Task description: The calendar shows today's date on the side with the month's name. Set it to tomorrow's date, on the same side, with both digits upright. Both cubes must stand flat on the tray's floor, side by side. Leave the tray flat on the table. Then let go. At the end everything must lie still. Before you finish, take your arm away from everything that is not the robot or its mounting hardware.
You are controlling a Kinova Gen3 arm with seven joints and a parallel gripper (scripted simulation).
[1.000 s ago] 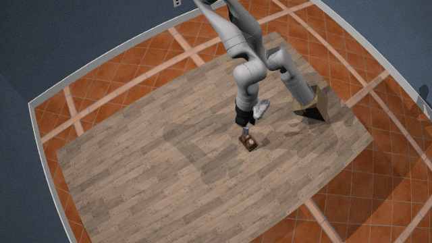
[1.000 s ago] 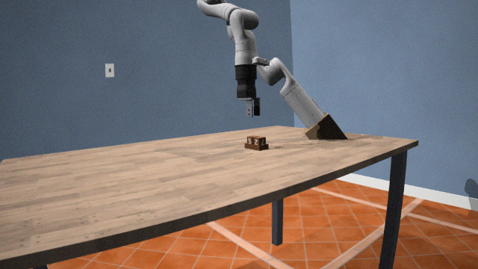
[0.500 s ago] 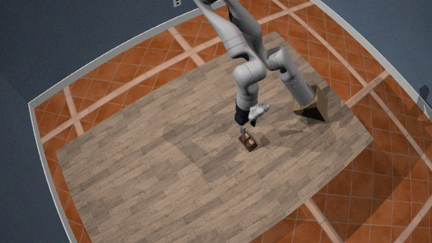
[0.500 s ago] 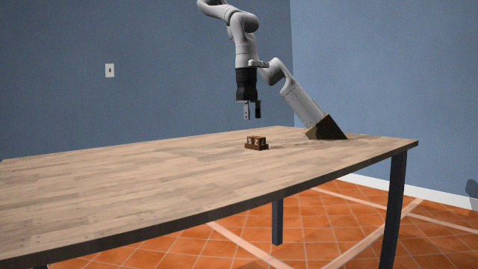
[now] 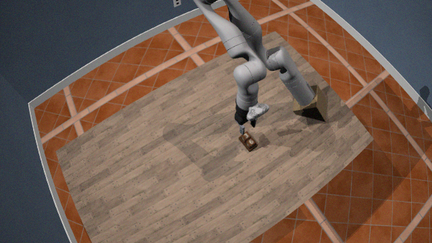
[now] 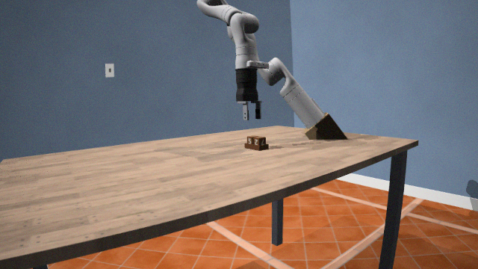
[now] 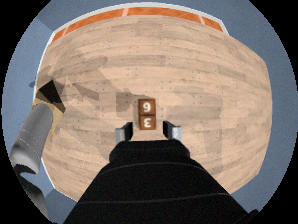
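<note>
Now: the dark brown calendar tray 11 cm below my hand and 2 cm to the left of it.
</note>
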